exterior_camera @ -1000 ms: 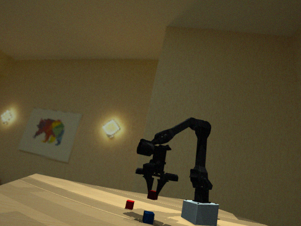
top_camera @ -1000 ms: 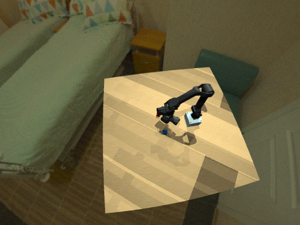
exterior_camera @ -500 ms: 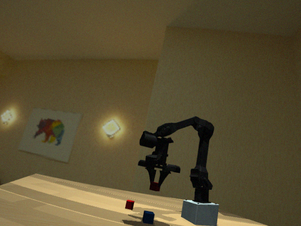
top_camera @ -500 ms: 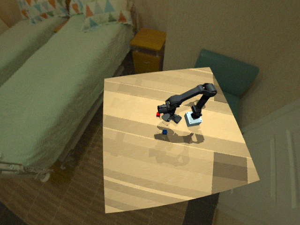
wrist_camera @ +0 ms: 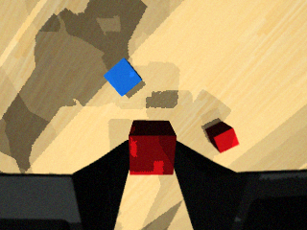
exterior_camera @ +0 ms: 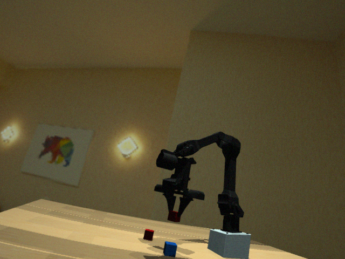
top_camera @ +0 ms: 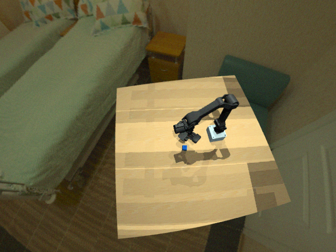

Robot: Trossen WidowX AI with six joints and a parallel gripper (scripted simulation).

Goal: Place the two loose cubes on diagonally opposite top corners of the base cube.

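Right now the blue base cube is 100 mm below my gripper tip, 50 mm to the left of it and 30 mm ahead of it.
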